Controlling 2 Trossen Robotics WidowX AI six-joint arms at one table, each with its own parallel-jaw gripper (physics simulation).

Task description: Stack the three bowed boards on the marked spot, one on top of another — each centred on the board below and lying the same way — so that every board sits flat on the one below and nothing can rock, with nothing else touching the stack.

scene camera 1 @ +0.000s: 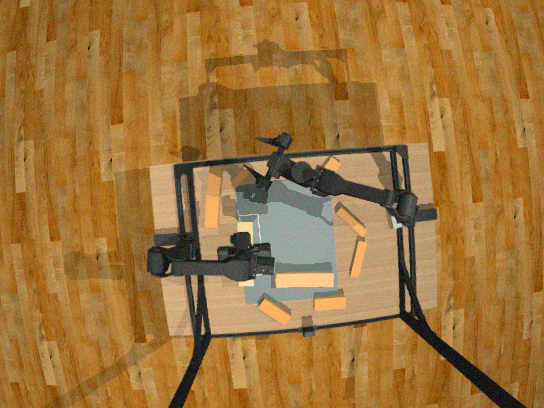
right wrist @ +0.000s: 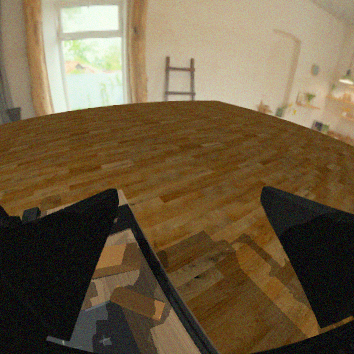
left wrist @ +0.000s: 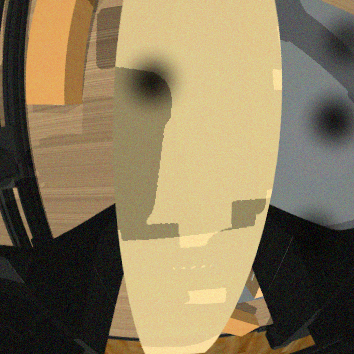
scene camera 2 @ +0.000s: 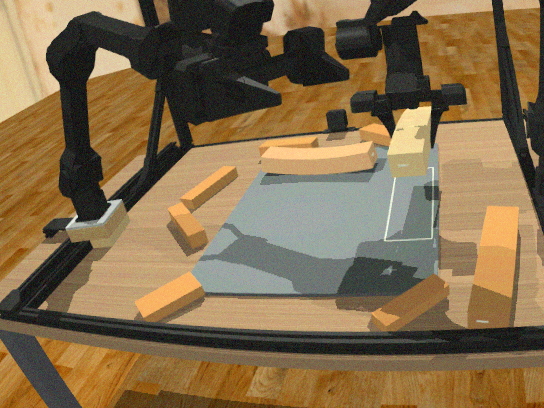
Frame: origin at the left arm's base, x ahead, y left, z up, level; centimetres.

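Seen in the pictures: left gripper, fingertip midpoint: [left wrist: 182, 199]; right gripper, fingertip midpoint: [scene camera 1: 249, 151] [right wrist: 190, 194] [scene camera 2: 316, 86]; left arm's base, origin of the base link: [scene camera 1: 188, 244] [left wrist: 1, 165]; right arm's base, origin of the base link: [scene camera 2: 93, 213].
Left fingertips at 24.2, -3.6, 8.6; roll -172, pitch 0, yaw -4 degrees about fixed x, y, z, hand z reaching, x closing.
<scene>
Offsets run from my left fingertips to a thing's top centre, as dx, dy, dz. "*": to the spot under its first point. Level surfaces: height alone.
A pale yellow board {-0.4, -2.6, +4.2} [scene camera 1: 245, 228] [scene camera 2: 410, 145] [left wrist: 210, 125] is held above the mat, over the far part of the marked outline [scene camera 1: 259, 225] [scene camera 2: 433, 200]. My left gripper [scene camera 2: 412, 132] [left wrist: 182, 199] is shut on it, one finger on each long side. A light orange bowed board {+20.2, -18.3, -5.4} [scene camera 1: 304, 280] [scene camera 2: 317, 160] lies across the mat, its ends looking higher than its middle in scene camera 2. A darker orange board {-10.3, +20.6, -6.0} [scene camera 1: 213, 197] [scene camera 2: 495, 260] [left wrist: 50, 55] lies on the table beside the mat. My right gripper [scene camera 1: 253, 153] [scene camera 2: 314, 87] [right wrist: 190, 194] is open and empty, high up.
Several small orange blocks lie around the grey mat {dz -10.0} [scene camera 1: 295, 235] [scene camera 2: 300, 215], among them one {+6.1, -30.3, -7.3} [scene camera 1: 274, 309] near the light orange board and one {+2.1, +27.2, -8.0} [scene camera 1: 241, 176] [scene camera 2: 412, 302] near the darker orange board. A black frame {* +27.1, +31.2, -8.6} [scene camera 1: 300, 156] [scene camera 2: 250, 332] edges the table.
</scene>
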